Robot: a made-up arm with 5 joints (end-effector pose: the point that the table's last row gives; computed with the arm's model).
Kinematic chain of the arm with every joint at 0, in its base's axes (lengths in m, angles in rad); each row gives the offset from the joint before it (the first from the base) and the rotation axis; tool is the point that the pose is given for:
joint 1: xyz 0 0 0.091 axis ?
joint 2: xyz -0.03 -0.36 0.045 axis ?
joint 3: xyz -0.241 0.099 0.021 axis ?
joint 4: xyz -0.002 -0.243 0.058 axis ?
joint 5: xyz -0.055 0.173 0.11 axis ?
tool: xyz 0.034 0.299 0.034
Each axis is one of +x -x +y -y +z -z.
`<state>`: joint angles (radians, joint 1 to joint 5).
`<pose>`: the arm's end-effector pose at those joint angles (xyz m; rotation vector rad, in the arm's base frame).
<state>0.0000 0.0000 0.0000 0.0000 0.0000</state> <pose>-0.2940 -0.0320 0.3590 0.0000 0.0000 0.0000</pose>
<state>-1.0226 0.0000 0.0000 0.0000 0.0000</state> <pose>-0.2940 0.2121 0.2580 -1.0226 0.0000 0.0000</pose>
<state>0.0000 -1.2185 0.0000 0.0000 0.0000</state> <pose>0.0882 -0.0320 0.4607 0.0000 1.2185 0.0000</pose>
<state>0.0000 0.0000 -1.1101 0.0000 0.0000</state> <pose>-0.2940 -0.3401 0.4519 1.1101 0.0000 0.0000</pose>
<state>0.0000 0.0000 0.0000 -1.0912 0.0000</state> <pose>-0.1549 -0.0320 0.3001 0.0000 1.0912 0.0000</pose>
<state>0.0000 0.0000 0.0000 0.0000 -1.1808</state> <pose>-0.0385 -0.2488 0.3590 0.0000 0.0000 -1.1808</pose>
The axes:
joint 1: +x
joint 2: -y
joint 3: -x
joint 4: -y
joint 5: +z

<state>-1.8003 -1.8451 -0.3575 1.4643 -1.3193</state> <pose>0.3623 0.3914 0.4082 -1.5632 -1.2895 -1.4887</pose>
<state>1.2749 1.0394 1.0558 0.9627 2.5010</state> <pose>-0.4924 0.1267 -0.4367 -1.3331 -0.1363 1.1382</pose>
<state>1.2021 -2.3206 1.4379 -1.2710 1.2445</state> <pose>0.1211 -0.1120 0.3018 0.5858 -1.8213 -1.8106</pose>
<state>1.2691 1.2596 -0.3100 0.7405 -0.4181</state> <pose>-0.3957 0.0689 -0.0884 1.5639 -1.6089 -1.4293</pose>
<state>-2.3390 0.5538 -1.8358 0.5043 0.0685</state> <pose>-0.4323 0.3564 0.4137 -0.3610 -0.1963 0.6601</pose>
